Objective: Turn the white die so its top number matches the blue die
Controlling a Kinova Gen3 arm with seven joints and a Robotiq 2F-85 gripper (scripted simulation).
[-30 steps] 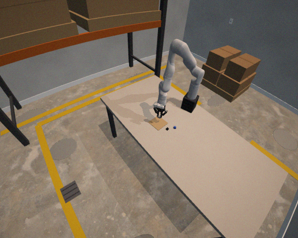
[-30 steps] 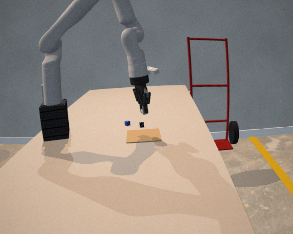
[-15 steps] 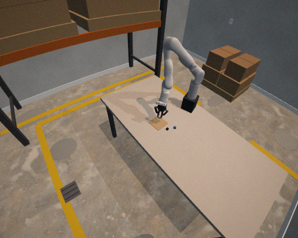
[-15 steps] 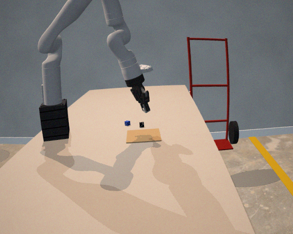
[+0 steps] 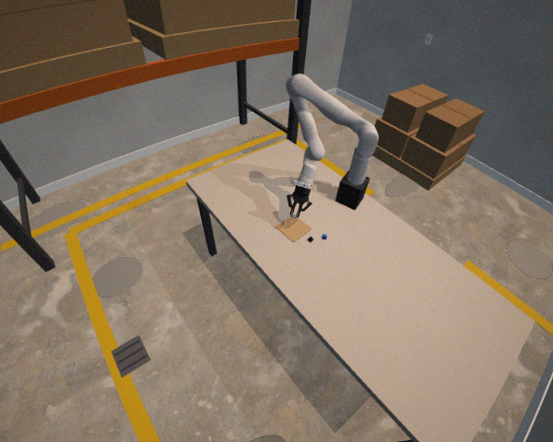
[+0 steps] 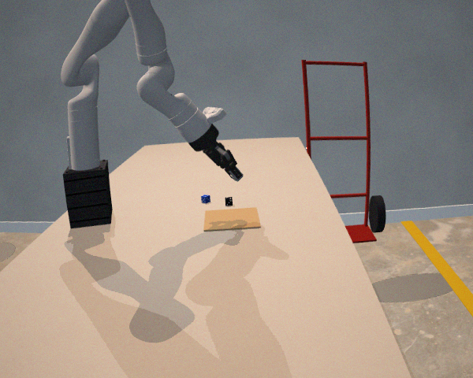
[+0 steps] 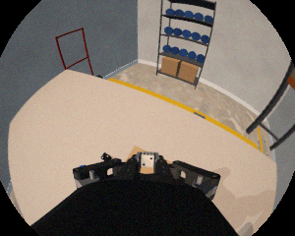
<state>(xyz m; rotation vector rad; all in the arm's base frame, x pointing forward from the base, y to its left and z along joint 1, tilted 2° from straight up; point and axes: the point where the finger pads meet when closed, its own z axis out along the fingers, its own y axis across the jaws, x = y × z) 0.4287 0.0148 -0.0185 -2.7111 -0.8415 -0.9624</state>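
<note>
Right now the tan mat is 1 cm behind my hand, 1 cm to the right of it and 12 cm below it. The rest, counted from my hand: blue die (11 cm behind, 13 cm to the left, 11 cm below); white die (1 cm ahead, 1 cm below); black die (4 cm behind, 11 cm to the left, 11 cm below).
</note>
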